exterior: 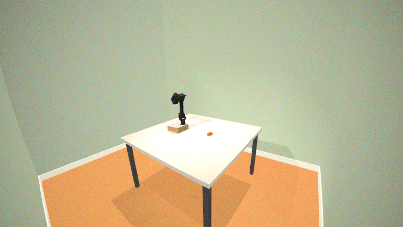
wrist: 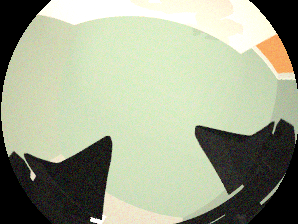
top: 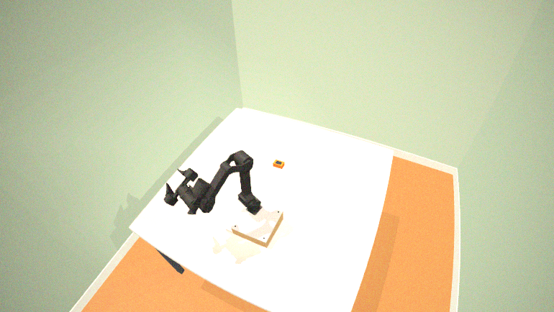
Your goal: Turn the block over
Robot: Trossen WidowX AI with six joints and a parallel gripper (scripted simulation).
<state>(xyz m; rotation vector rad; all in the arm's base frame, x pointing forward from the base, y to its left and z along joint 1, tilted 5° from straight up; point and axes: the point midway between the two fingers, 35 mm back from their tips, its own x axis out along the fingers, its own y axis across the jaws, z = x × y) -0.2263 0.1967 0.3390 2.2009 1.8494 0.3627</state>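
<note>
Right now the orange block is 62 cm ahead of my gripper tip, 37 cm below it and 11 cm to the right of it.
</note>
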